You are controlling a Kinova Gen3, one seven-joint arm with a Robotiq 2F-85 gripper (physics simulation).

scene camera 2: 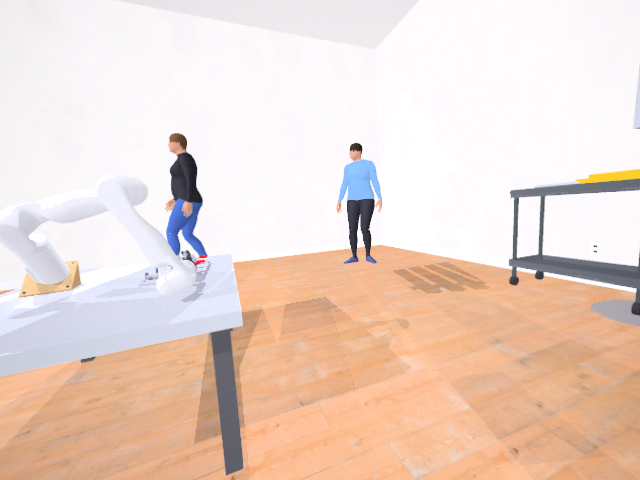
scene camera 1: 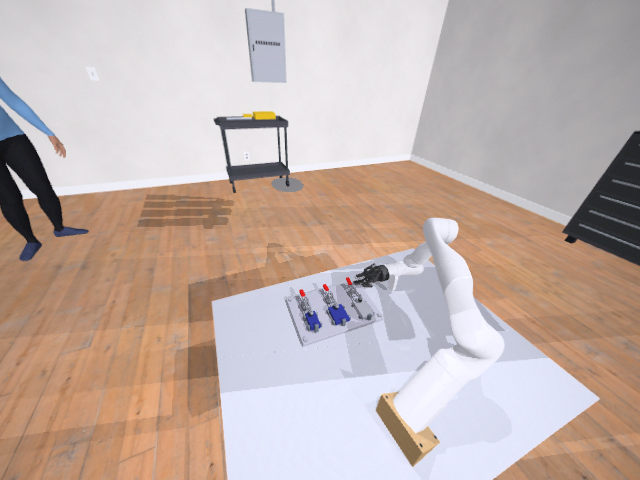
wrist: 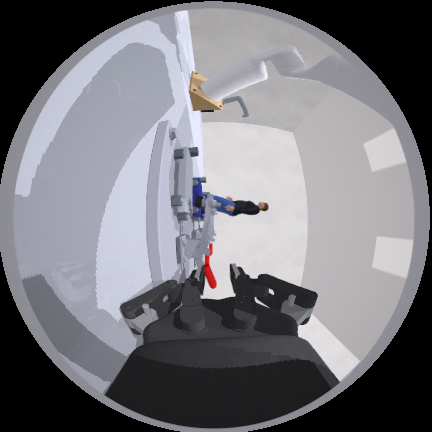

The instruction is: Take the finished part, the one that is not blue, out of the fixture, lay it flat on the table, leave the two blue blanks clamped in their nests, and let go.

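Where they show: gripper, fingertip midpoint: (scene camera 1: 354, 280) (wrist: 216, 271); arm's base at its link origin: (scene camera 2: 54, 274) (scene camera 1: 406, 413) (wrist: 209, 91).
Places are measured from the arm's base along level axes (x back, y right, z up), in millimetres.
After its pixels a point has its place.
The finished part (scene camera 1: 363, 310) @[x -360, y 134, z -31 mm] (wrist: 184, 175) @[x -370, y 168, z -32 mm] is grey and lies in the right-hand nest of the fixture plate (scene camera 1: 330, 330) @[x -351, y -29, z -46 mm] (wrist: 156, 210) @[x -411, y 214, z -49 mm]. One blue blank (scene camera 1: 312, 320) @[x -407, y -79, z -21 mm] sits in the left nest and another blue blank (scene camera 1: 338, 314) @[x -387, y 29, z -26 mm] in the middle nest. A toggle clamp with a red handle (scene camera 1: 348, 281) @[x -506, y 157, z -2 mm] (wrist: 211, 277) @[x -507, y 169, z -2 mm] stands behind the grey part; whether its black pad (wrist: 199, 201) @[x -403, y 155, z -15 mm] touches the part is unclear. My gripper (scene camera 1: 356, 282) @[x -490, y 180, z 6 mm] (wrist: 216, 271) @[x -490, y 180, z 6 mm] is partly open, low beside that handle. In the wrist view the handle shows between the fingertips, nearer the left one. No contact can be made out.
Two more clamps with red handles (scene camera 1: 302, 292) @[x -543, y -55, z -5 mm] (scene camera 1: 325, 287) @[x -527, y 49, z -10 mm] stand left of it. The fixture is near the far edge of the white table (scene camera 1: 268, 372) @[x -319, y -290, z -62 mm]. The arm's wooden base (scene camera 1: 405, 431) @[x 32, y -47, z 31 mm] stands at the near right. A cart (scene camera 1: 251, 124) and people (scene camera 2: 360, 180) (scene camera 2: 184, 178) are beyond the table.
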